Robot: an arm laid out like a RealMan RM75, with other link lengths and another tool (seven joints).
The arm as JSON. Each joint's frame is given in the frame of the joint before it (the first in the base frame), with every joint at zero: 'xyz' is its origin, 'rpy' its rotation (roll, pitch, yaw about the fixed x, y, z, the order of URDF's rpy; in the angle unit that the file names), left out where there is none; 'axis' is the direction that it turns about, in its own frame. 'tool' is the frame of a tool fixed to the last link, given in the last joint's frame.
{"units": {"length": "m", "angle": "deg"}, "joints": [
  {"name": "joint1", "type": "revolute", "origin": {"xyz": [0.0, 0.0, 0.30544]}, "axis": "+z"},
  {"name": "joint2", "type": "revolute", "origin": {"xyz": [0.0, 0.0, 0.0]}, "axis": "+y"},
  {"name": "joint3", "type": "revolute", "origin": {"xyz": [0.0, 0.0, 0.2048]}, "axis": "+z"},
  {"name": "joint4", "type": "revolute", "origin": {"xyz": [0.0, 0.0, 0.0]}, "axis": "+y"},
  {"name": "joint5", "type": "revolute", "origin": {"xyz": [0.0, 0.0, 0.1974]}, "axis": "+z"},
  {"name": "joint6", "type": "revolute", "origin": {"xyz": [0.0, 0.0, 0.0]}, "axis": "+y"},
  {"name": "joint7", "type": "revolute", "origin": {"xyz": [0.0, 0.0, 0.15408]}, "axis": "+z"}
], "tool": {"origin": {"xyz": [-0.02, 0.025, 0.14], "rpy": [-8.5, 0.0, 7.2]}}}
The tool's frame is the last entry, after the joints.
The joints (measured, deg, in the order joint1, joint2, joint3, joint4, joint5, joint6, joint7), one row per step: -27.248 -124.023 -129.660 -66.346 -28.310 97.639 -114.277; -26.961 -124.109 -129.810 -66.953 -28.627 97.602 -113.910; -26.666 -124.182 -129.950 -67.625 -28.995 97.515 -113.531; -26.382 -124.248 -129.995 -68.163 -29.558 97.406 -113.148; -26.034 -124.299 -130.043 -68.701 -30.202 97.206 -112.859; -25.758 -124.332 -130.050 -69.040 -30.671 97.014 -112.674; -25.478 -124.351 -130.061 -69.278 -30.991 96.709 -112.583; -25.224 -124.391 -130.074 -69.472 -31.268 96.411 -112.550; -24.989 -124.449 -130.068 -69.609 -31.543 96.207 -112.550; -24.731 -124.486 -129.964 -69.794 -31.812 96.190 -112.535; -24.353 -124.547 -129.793 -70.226 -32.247 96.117 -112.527; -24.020 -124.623 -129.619 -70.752 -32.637 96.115 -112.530; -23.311 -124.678 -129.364 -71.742 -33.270 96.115 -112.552; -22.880 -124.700 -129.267 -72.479 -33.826 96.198 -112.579; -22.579 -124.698 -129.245 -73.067 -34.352 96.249 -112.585; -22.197 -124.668 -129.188 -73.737 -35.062 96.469 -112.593; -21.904 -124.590 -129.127 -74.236 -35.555 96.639 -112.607; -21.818 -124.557 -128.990 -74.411 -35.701 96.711 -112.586; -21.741 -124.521 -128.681 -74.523 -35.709 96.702 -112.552; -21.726 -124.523 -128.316 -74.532 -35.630 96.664 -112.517
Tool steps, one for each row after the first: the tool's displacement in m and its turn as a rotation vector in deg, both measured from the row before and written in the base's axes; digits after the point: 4 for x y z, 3 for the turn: 0.0006 0.0019 0.0010 0.508 -0.166 -0.462; 0.0007 0.0024 0.0013 0.608 -0.148 -0.538; 0.0015 0.0022 0.0006 0.522 -0.322 -0.582; 0.0014 0.0025 0.0007 0.660 -0.357 -0.468; 0.0009 0.0017 0.0004 0.476 -0.250 -0.286; -0.0001 0.0016 0.0004 0.506 -0.113 -0.101; -0.0001 0.0014 0.0002 0.465 -0.118 -0.027; 0.0003 0.0007 -0.0001 0.325 -0.182 0.029; 0.0004 -0.0002 -0.0001 0.114 -0.162 -0.016; 0.0008 0.0005 0.0002 0.315 -0.196 -0.143; 0.0011 0.0006 0.0004 0.291 -0.155 -0.216; 0.0007 0.0010 0.0016 0.607 -0.145 -0.241; 0.0014 0.0011 0.0014 0.471 -0.224 -0.234; 0.0015 0.0014 0.0013 0.455 -0.243 -0.246; 0.0022 0.0008 0.0014 0.377 -0.389 -0.280; 0.0012 0.0005 0.0014 0.270 -0.201 -0.195; 0.0004 -0.0001 0.0003 -0.016 -0.004 -0.166; -0.0002 -0.0004 -0.0001 -0.147 0.177 -0.207; -0.0002 -0.0007 -0.0007 -0.264 0.203 -0.209
